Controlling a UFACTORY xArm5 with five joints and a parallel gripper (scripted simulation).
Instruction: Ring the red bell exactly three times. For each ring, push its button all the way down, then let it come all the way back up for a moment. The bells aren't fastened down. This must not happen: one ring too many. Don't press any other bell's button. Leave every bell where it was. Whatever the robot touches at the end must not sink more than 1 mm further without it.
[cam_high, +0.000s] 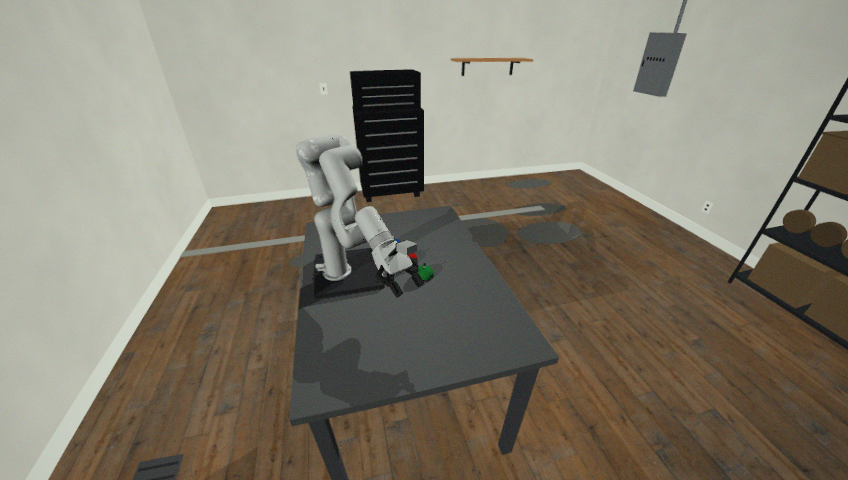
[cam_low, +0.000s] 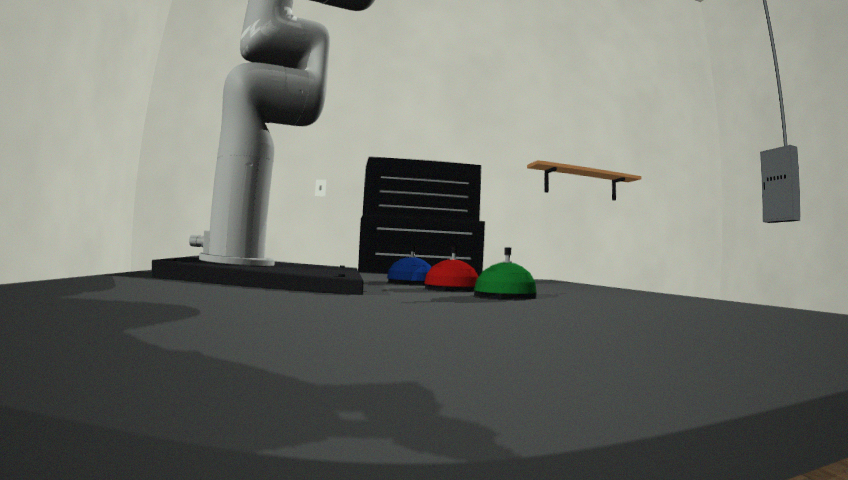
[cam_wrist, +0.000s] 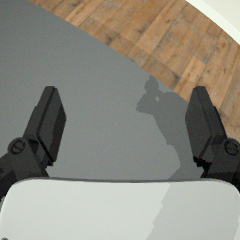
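Now: the red bell 52 cm to the left of my hand, 24 cm below it and 3 cm ahead of it. From my hand the other things lie so: blue bell 64 cm to the left, 24 cm below, 3 cm behind; then green bell 40 cm to the left, 24 cm below, 9 cm ahead.
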